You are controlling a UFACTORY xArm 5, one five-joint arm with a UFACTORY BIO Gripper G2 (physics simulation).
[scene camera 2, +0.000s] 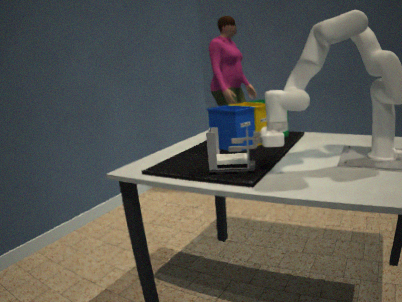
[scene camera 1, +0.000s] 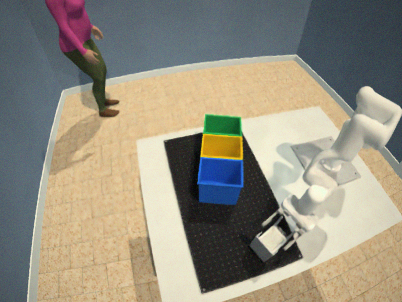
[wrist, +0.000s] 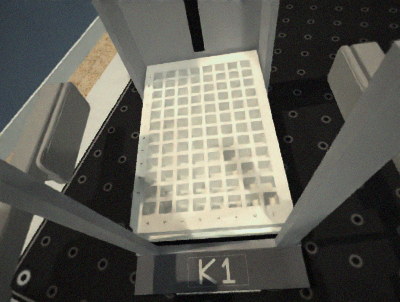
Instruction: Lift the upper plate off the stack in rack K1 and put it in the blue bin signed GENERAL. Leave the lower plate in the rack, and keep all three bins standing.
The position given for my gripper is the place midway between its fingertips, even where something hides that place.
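Observation:
Looking through scene camera 1, I find my gripper (scene camera 1: 273,237), and that same camera gives me a blue bin (scene camera 1: 220,181), a yellow bin (scene camera 1: 213,146) and a green bin (scene camera 1: 213,124). Scene camera 2 shows me my gripper (scene camera 2: 230,145) as well as the blue bin (scene camera 2: 231,121). A whitish plate (wrist: 209,165) is what I see in the wrist view. The blue bin is out of frame in the wrist view, and the yellow bin is out of frame in the wrist view too.

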